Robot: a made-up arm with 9 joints.
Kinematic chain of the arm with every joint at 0, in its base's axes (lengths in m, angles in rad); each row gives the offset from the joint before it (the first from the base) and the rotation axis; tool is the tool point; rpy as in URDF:
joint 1: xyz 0 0.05 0.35 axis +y
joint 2: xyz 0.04 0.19 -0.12 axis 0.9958 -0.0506 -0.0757
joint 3: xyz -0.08 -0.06 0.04 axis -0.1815 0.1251 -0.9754
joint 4: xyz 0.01 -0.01 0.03 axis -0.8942 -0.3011 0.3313
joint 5: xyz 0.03 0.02 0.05 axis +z
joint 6: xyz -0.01 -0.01 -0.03 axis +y
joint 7: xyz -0.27 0.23 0 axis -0.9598 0.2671 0.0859
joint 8: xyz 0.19 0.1 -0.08 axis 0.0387 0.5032 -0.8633
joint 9: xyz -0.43 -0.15 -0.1 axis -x
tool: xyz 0 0.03 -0.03 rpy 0.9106 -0.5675 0.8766
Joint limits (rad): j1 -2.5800..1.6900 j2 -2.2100..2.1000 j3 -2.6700..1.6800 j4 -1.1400..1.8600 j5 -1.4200..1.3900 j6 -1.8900..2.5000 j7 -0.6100..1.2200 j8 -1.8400..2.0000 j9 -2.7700..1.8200
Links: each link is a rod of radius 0.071 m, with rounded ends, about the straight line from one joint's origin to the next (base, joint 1, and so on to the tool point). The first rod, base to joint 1, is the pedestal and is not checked.
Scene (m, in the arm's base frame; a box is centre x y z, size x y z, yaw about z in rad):
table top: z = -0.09
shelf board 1: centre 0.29 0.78 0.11 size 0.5 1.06 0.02 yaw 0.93
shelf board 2: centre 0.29 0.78 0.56 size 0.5 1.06 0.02 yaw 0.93
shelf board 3: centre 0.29 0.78 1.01 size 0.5 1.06 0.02 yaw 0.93
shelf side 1: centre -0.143 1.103 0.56 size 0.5 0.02 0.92 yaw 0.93
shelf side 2: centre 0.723 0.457 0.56 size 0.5 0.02 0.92 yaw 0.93
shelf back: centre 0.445 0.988 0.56 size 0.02 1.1 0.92 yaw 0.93
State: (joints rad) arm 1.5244 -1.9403 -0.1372 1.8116 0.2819 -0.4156 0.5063 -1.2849 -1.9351
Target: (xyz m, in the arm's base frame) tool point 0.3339 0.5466 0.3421
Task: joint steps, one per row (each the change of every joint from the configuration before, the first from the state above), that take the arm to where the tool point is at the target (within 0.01 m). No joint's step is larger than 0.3 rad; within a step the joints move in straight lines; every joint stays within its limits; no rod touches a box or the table.
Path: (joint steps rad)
1: 0.0134 0.0274 0.0110 0.0121 0.0006 0.0049 -0.0559 0.2498 0.0196
2: 0.0133 0.0274 0.0110 0.0121 0.0006 0.0049 -0.0559 0.2498 0.0197
3: 0.0134 0.0273 0.0110 0.0121 0.0007 0.0048 -0.0559 0.2497 0.0196
4: 0.0133 0.0274 0.0110 0.0121 0.0006 0.0049 -0.0560 0.2498 0.0197

